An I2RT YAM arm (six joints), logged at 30 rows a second.
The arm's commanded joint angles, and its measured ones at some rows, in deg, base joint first. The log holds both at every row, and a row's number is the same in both.
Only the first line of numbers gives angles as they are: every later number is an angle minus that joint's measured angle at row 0.
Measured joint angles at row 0:
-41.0, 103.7, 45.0, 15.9, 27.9, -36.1
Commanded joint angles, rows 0 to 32:
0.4, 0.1, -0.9, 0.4, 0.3, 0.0
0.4, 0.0, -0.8, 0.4, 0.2, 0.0
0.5, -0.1, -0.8, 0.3, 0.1, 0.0
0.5, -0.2, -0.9, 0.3, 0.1, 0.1
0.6, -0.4, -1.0, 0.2, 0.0, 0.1
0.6, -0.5, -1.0, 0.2, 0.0, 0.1
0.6, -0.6, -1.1, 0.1, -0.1, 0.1
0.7, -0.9, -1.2, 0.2, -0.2, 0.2
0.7, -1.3, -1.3, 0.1, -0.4, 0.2
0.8, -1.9, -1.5, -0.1, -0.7, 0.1
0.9, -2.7, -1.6, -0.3, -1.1, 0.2
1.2, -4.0, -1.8, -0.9, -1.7, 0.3
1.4, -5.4, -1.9, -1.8, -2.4, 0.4
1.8, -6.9, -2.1, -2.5, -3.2, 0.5
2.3, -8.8, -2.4, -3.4, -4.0, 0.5
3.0, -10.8, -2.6, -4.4, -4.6, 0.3
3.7, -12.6, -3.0, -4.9, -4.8, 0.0
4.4, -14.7, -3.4, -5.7, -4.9, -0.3
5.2, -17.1, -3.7, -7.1, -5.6, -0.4
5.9, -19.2, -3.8, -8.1, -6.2, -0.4
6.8, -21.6, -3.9, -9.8, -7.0, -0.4
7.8, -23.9, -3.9, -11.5, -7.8, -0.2
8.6, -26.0, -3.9, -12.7, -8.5, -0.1
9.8, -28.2, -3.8, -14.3, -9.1, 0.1
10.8, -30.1, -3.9, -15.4, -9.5, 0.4
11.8, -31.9, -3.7, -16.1, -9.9, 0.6
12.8, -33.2, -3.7, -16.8, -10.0, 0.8
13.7, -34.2, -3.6, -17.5, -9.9, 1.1
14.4, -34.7, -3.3, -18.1, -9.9, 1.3
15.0, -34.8, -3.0, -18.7, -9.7, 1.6
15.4, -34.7, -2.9, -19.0, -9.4, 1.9
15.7, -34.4, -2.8, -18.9, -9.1, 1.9
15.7, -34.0, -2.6, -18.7, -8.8, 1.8
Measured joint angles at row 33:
15.4, -34.7, -3.2, -15.3, -8.8, 0.6
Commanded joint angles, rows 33 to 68:
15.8, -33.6, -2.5, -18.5, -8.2, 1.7
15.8, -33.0, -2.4, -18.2, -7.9, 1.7
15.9, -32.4, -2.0, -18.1, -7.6, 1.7
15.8, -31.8, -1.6, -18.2, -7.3, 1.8
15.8, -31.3, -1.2, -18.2, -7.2, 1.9
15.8, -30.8, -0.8, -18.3, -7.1, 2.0
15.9, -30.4, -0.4, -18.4, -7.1, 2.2
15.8, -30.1, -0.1, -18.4, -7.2, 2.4
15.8, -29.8, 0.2, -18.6, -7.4, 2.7
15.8, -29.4, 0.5, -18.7, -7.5, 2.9
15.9, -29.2, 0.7, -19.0, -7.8, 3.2
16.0, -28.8, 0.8, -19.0, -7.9, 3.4
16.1, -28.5, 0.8, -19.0, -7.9, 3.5
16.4, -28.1, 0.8, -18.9, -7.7, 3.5
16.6, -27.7, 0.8, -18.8, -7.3, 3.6
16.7, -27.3, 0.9, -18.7, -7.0, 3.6
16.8, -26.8, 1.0, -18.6, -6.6, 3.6
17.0, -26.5, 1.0, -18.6, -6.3, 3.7
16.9, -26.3, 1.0, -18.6, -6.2, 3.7
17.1, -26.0, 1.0, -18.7, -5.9, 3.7
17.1, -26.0, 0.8, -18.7, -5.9, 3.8
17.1, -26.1, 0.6, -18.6, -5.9, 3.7
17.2, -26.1, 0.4, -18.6, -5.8, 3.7
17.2, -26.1, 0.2, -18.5, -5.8, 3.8
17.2, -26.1, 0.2, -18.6, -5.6, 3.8
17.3, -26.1, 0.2, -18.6, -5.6, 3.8
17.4, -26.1, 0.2, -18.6, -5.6, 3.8
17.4, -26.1, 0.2, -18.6, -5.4, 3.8
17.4, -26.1, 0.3, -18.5, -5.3, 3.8
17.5, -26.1, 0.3, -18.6, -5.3, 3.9
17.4, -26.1, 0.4, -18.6, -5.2, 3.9
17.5, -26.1, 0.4, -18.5, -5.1, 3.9
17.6, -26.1, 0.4, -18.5, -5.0, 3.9
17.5, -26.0, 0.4, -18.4, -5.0, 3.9
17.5, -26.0, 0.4, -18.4, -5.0, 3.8
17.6, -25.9, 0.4, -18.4, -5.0, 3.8
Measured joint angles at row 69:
17.2, -26.1, -0.3, -18.6, -5.7, 3.1
